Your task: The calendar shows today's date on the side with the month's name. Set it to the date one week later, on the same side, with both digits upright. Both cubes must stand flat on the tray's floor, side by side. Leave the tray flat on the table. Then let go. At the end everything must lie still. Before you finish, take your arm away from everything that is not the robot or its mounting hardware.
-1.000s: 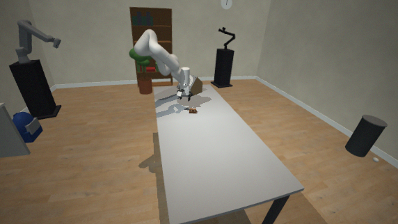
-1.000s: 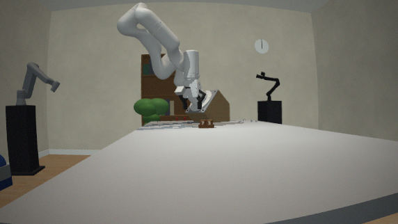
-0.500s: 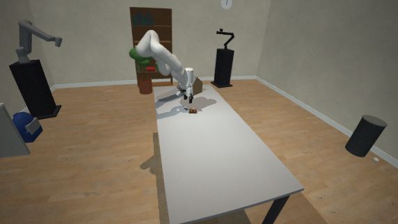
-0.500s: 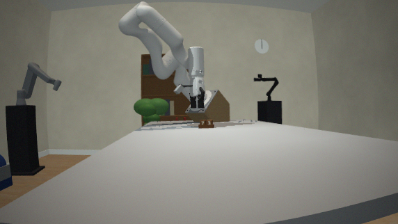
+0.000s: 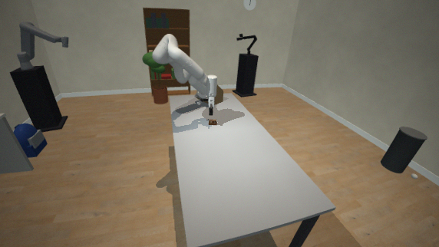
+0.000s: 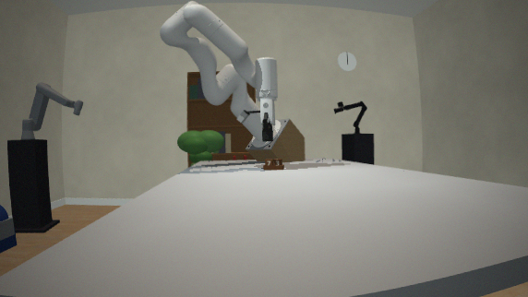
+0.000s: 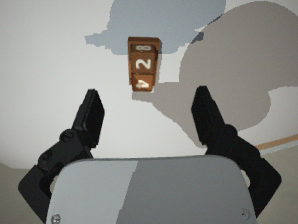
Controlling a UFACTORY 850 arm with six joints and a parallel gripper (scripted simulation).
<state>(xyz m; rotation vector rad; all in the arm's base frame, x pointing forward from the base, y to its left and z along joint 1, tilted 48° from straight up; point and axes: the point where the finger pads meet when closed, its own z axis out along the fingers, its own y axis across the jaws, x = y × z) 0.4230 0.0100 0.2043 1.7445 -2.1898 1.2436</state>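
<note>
The brown cube is 1 cm ahead of my hand and 9 cm below it. Round my hand: tray (1 cm ahead, 2 cm to the left, 11 cm below).
</note>
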